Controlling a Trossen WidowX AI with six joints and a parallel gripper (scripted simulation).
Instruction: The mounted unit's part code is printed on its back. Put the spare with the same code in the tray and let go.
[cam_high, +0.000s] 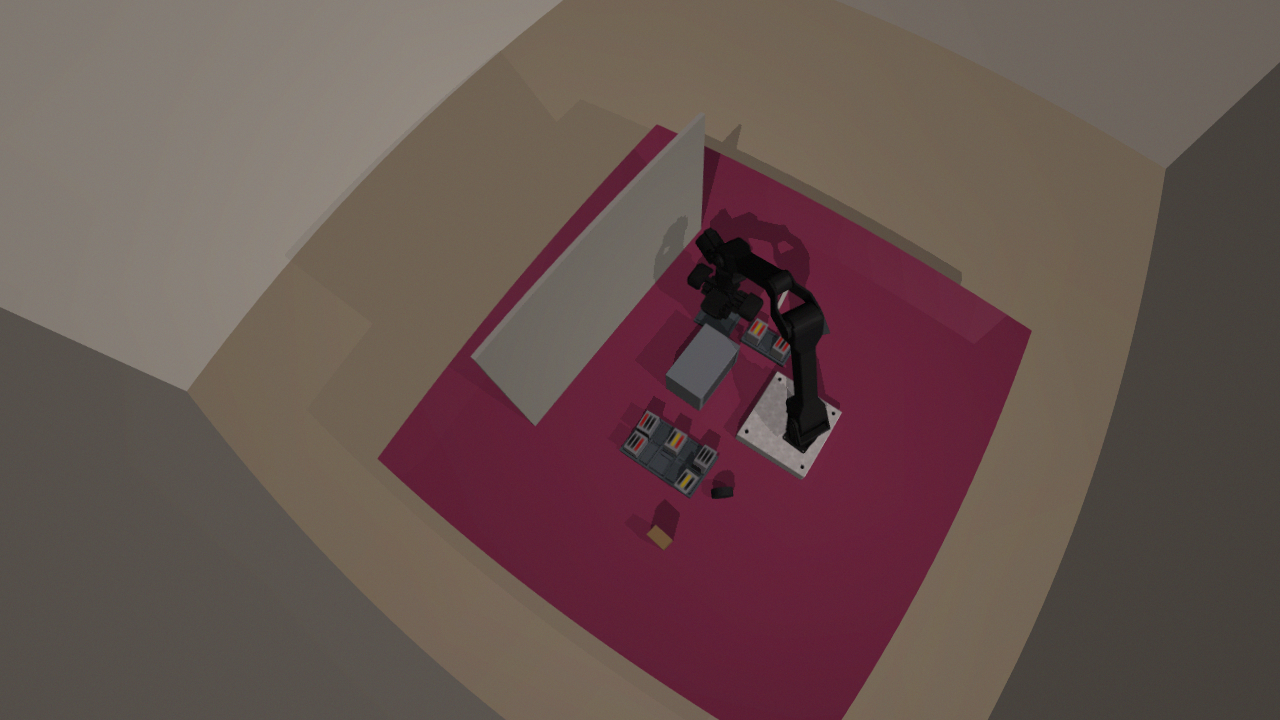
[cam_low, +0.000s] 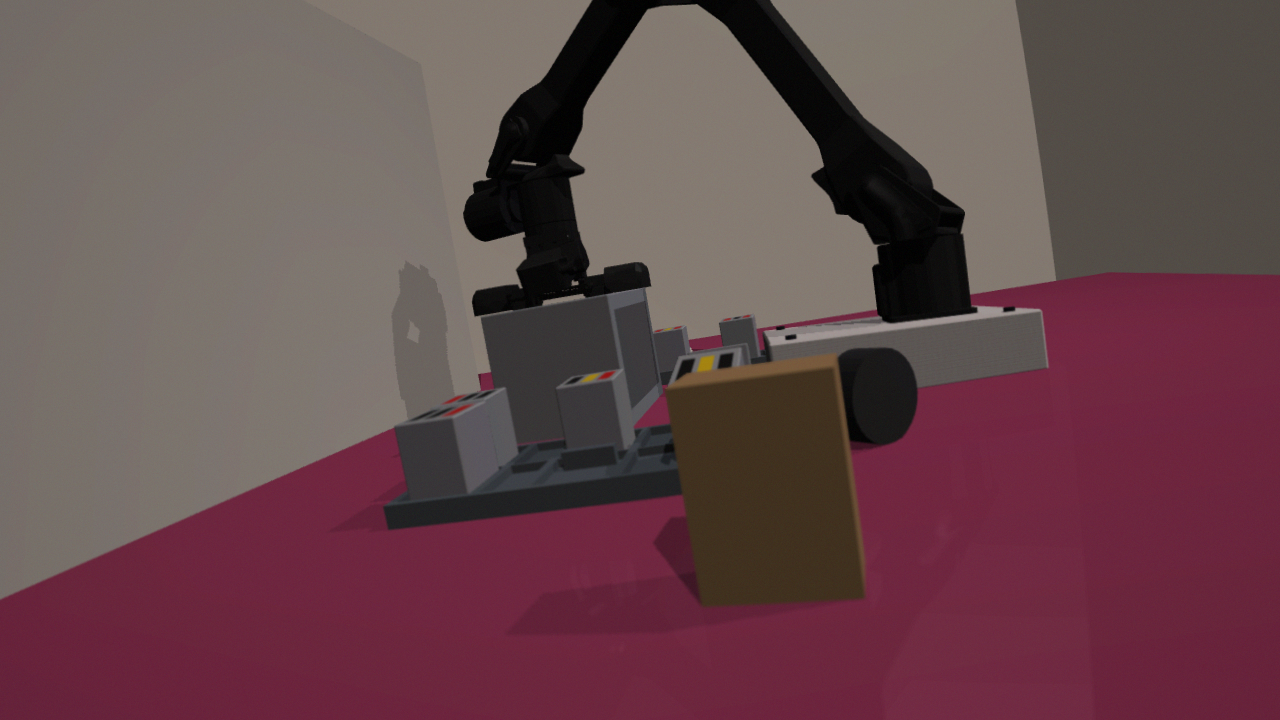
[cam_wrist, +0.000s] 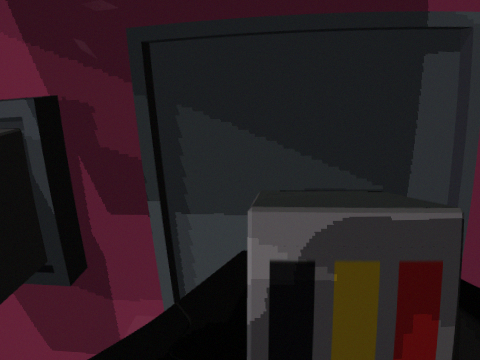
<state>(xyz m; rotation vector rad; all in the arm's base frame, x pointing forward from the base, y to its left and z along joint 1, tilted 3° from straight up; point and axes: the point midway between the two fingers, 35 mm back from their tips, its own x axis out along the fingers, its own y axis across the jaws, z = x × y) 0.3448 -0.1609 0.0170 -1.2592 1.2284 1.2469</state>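
Now: the grey spare 3 cm above my gripper tip. The rest, counted from my gripper tip: mounted unit (6 cm behind, 18 cm to the left, 2 cm above); then white stick (10 cm behind, 13 cm to the right, 2 cm below); then dark tray (2 cm below).
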